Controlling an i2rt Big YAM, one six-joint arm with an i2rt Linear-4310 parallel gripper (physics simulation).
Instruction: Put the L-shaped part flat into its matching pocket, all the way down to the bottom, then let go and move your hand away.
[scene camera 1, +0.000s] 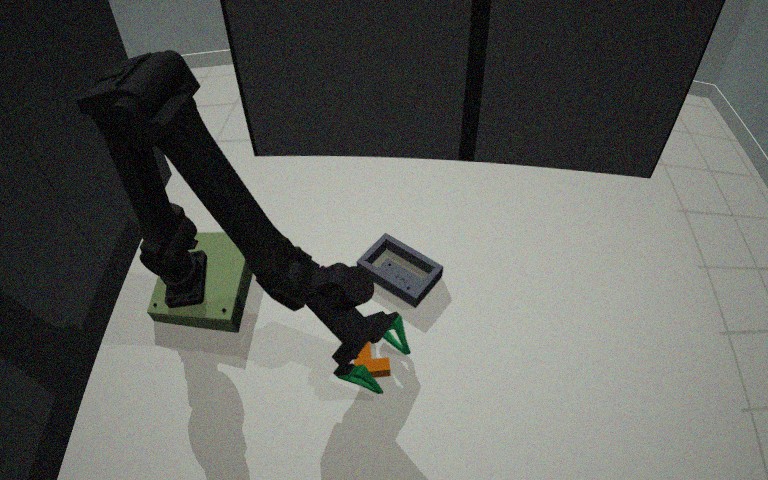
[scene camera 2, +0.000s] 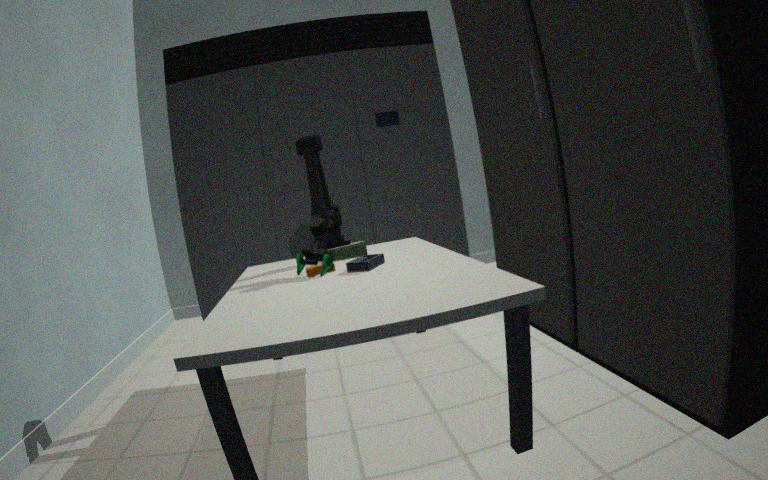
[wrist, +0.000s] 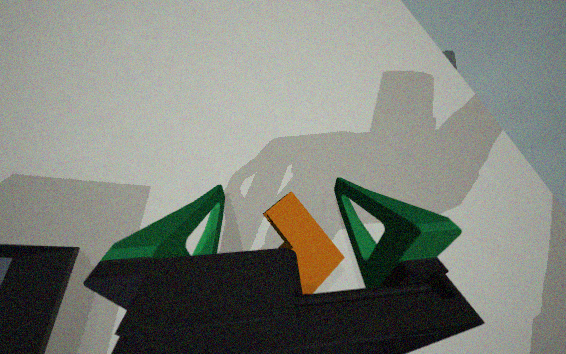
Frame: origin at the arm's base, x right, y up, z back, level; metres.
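Where they show: gripper, between the fingertips: (scene camera 1: 395, 373) (scene camera 2: 309, 274) (wrist: 280, 186); arm's base, origin of its link: (scene camera 1: 187, 280) (scene camera 2: 336, 246).
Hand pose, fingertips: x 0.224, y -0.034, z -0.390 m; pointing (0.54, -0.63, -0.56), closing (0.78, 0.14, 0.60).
Each offset is from my fingertips to the top centre of the thing. Level surfaces: height alone.
The orange L-shaped part @(dx -0.057, dy +0.018, dz +0.036 m) (scene camera 1: 379, 365) (scene camera 2: 313, 272) (wrist: 311, 237) lies on the table; the gripper body hides some of it in scene camera 1 and the wrist view. My gripper (scene camera 1: 395, 372) (scene camera 2: 311, 275) (wrist: 280, 186) is open, with its green fingers low over the table, one on either side of the part. The part sits between them at an angle, with a gap to each finger in the wrist view. The grey-blue pocket block @(dx -0.215, dy +0.025, dz -0.041 m) (scene camera 1: 425, 284) (scene camera 2: 365, 263) (wrist: 50, 280) stands beside the gripper, and its recess holds no part.
The arm's base stands on a green block (scene camera 1: 223, 268) (scene camera 2: 352, 249) at the left in scene camera 1. The pocket block's raised walls are close to the wrist. Dark cabinets (scene camera 1: 351, 79) (scene camera 2: 640, 169) stand beyond the white table @(dy -0.012 m) (scene camera 1: 538, 339) (scene camera 2: 396, 300).
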